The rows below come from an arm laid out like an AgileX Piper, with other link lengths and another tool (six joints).
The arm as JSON. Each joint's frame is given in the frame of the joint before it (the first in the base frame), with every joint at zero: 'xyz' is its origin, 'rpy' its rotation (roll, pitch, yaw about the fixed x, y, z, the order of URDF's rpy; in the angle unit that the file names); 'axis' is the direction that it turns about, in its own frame. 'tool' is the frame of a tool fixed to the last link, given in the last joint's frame.
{
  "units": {
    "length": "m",
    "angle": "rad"
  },
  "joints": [
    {
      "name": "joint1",
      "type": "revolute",
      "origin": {
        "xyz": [
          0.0,
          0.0,
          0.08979
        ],
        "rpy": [
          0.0,
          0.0,
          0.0
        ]
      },
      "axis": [
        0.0,
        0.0,
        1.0
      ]
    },
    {
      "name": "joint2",
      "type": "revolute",
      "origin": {
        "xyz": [
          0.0,
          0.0,
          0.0
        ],
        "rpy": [
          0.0,
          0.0,
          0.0
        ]
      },
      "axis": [
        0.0,
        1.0,
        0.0
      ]
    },
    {
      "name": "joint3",
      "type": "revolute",
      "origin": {
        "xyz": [
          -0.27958,
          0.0,
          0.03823
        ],
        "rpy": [
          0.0,
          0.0,
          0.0
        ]
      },
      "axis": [
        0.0,
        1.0,
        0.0
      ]
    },
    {
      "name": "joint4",
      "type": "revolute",
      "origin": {
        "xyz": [
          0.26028,
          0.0,
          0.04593
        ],
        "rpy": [
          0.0,
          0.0,
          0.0
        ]
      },
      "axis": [
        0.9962,
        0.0,
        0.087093
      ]
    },
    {
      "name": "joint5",
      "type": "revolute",
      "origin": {
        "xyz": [
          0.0,
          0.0,
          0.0
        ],
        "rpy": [
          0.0,
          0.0,
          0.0
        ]
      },
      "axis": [
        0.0,
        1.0,
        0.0
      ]
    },
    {
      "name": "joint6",
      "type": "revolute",
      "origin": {
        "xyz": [
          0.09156,
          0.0,
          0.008
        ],
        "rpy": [
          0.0,
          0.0,
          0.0
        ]
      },
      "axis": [
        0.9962,
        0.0,
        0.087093
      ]
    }
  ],
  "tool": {
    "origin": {
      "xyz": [
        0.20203,
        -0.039,
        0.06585
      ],
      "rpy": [
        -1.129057,
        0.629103,
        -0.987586
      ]
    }
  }
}
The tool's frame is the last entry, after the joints.
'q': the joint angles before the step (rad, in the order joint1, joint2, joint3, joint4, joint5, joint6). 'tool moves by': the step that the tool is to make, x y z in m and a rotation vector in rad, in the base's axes. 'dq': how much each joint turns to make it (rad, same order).
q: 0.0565 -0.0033 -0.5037 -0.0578 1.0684 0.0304
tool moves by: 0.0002 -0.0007 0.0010 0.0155 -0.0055 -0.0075
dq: -0.0005 0.0000 -0.0001 0.0006 -0.0054 0.0167
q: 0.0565 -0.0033 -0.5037 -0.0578 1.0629 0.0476
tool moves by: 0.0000 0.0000 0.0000 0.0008 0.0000 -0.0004
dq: -0.0006 0.0002 -0.0001 0.0006 -0.0001 0.0004
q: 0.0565 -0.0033 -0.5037 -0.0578 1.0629 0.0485
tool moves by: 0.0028 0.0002 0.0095 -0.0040 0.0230 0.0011
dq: 0.0002 0.0658 -0.0544 -0.0002 0.0116 -0.0033
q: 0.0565 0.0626 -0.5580 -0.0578 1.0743 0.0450
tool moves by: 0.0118 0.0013 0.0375 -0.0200 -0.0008 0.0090
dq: -0.0005 0.1390 -0.1328 -0.0014 -0.0070 -0.0211
